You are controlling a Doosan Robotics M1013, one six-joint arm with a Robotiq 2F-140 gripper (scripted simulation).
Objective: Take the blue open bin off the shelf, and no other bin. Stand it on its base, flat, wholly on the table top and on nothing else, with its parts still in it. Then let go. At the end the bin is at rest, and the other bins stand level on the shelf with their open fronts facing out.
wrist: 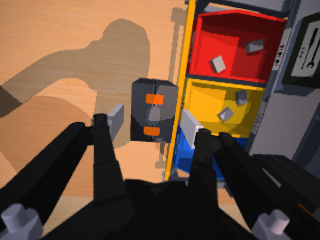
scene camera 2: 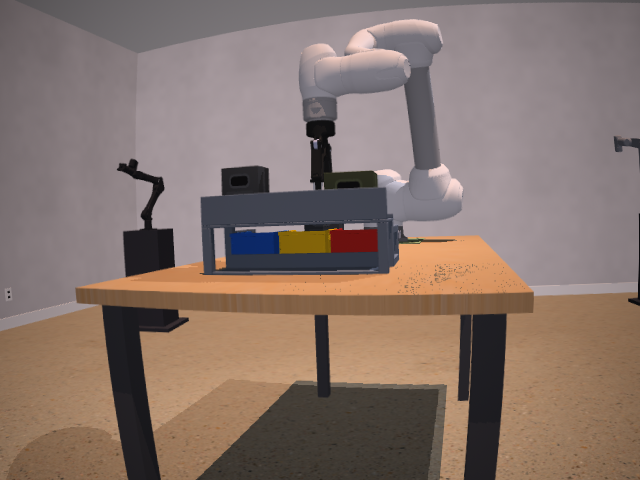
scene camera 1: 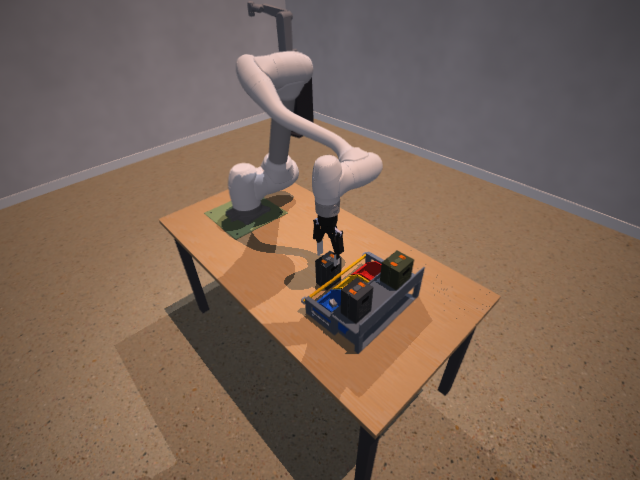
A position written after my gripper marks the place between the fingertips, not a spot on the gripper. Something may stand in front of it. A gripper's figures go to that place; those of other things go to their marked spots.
Labels:
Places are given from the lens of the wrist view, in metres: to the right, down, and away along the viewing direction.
my gripper [wrist: 153,115]: -0.01, -0.01, 0.20
blue bin [wrist: 185,152]: 0.07, 0.09, 0.37
red bin [wrist: 226,35]: 0.14, -0.18, 0.27
yellow bin [wrist: 207,99]: 0.11, -0.05, 0.32
The marked spots on the blue bin and the yellow bin are 0.15 m apart.

